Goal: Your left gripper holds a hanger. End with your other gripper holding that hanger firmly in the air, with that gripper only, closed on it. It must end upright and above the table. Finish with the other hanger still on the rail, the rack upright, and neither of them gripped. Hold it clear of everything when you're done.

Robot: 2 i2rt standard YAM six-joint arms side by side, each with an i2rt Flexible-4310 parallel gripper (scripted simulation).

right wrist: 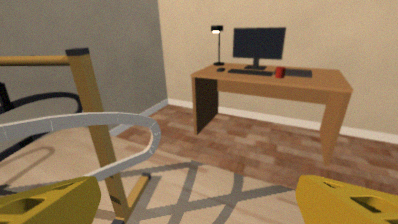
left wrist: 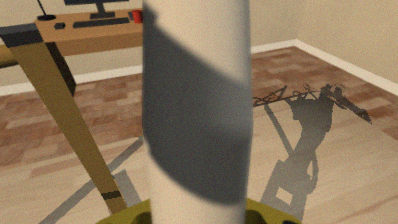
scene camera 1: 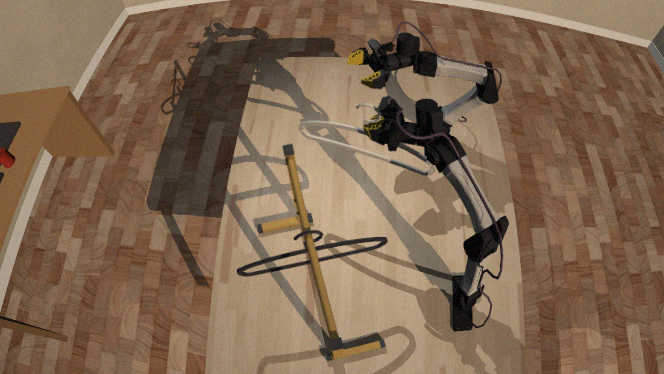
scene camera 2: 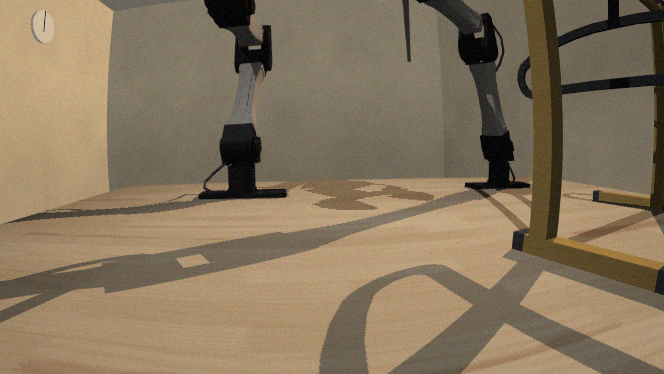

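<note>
I can see my right gripper [scene camera 1: 353, 72], and the right wrist view gives me the gripper [right wrist: 198, 185] too. There is also a rack [scene camera 2: 541, 240] that I see.
</note>
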